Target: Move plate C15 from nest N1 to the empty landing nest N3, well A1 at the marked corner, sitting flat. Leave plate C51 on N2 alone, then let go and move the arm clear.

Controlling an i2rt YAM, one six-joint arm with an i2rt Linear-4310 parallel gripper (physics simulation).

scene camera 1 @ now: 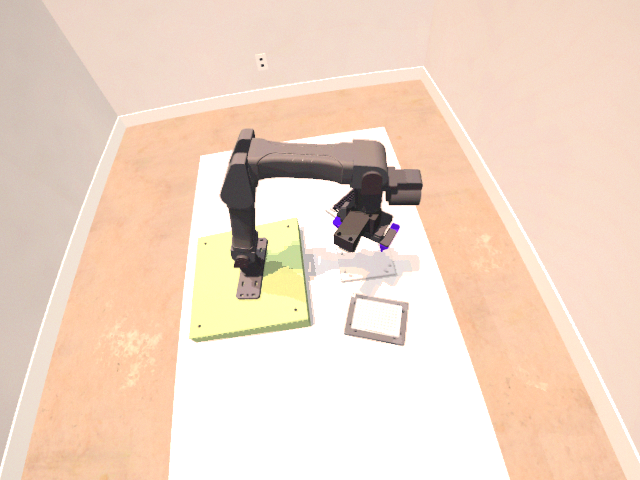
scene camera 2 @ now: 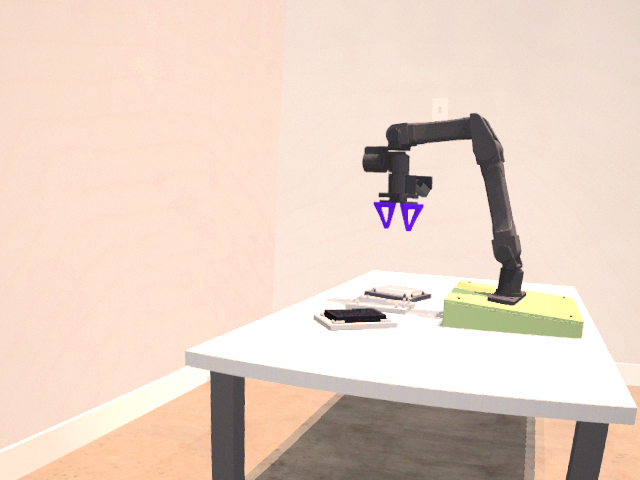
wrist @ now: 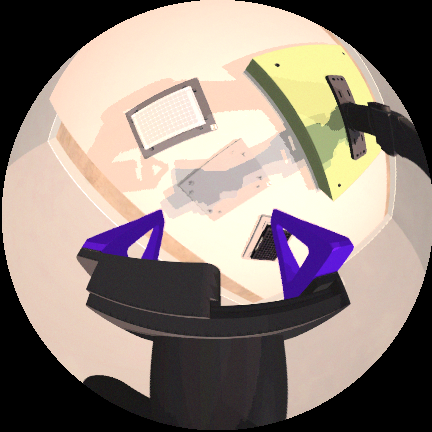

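Observation:
A white plate (scene camera 1: 377, 317) (scene camera 2: 395, 290) (wrist: 169, 118) lies in a dark grey nest (scene camera 1: 403, 322) (scene camera 2: 423, 296) (wrist: 202, 102). A black plate (scene camera 1: 343, 202) (scene camera 2: 355, 315) (wrist: 265, 245) sits in a white nest (scene camera 2: 330, 326) (wrist: 255, 235), largely hidden by the arm in scene camera 1. A pale, empty nest (scene camera 1: 367, 269) (scene camera 2: 379, 305) (wrist: 225, 175) lies between them. No labels or well marks are readable, so which plate is C15 cannot be told. My gripper (scene camera 1: 361, 235) (scene camera 2: 397, 228) (wrist: 217, 214) is open and empty, high above the nests.
The arm's base stands on a yellow-green block (scene camera 1: 279, 310) (scene camera 2: 511, 320) (wrist: 300, 100) beside the nests. The white table (scene camera 1: 310, 413) (scene camera 2: 413, 361) carries all of it. The arm's shadow falls across the pale nest.

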